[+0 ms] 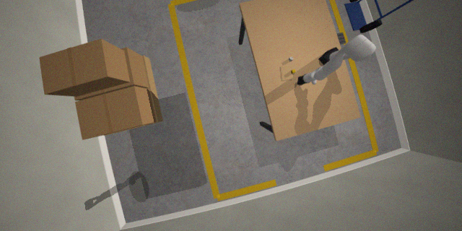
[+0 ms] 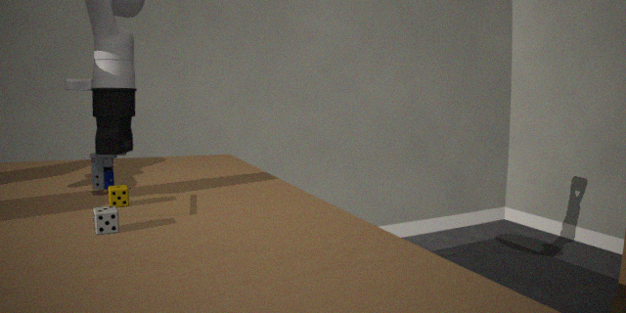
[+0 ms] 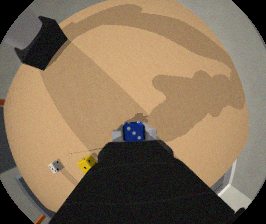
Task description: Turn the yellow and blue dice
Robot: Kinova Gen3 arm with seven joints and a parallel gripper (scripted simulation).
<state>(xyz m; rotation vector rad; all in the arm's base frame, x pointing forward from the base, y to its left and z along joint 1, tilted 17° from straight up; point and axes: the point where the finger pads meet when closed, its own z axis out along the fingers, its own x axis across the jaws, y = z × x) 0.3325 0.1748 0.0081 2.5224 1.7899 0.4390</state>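
Right now the yellow die is 4 cm ahead of my hand, 12 cm to the right of it and 1 cm below it. The rest, counted from my hand: white die (4 cm ahead, 25 cm to the right, 1 cm below); tan mat (8 cm ahead, 11 cm to the right, 3 cm below); blue die (right at my hand).
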